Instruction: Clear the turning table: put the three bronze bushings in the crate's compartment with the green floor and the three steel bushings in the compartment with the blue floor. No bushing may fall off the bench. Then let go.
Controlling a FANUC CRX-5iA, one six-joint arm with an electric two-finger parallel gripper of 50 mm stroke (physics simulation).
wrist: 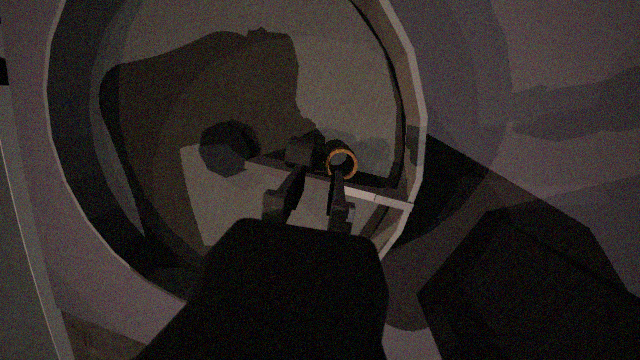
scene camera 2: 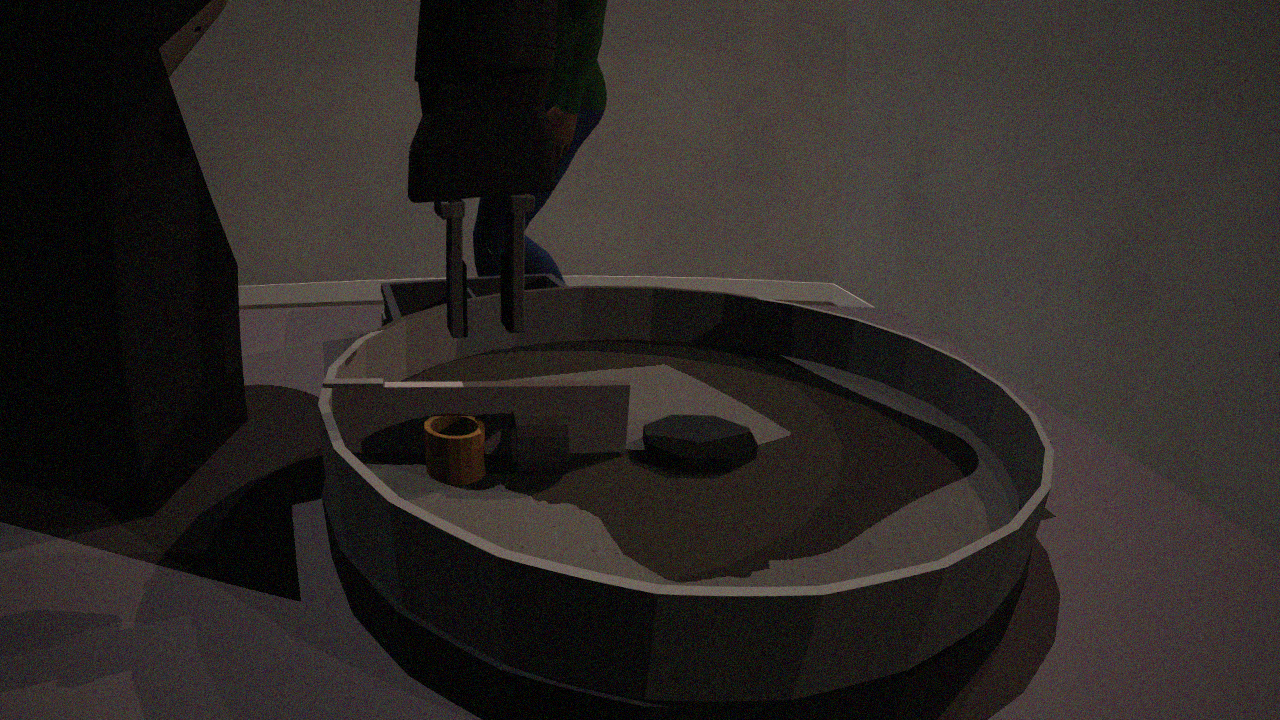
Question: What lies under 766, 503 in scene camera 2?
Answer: A turning table.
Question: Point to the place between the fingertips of my gripper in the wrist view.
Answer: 317, 180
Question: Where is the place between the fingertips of my gripper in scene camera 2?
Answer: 484, 329
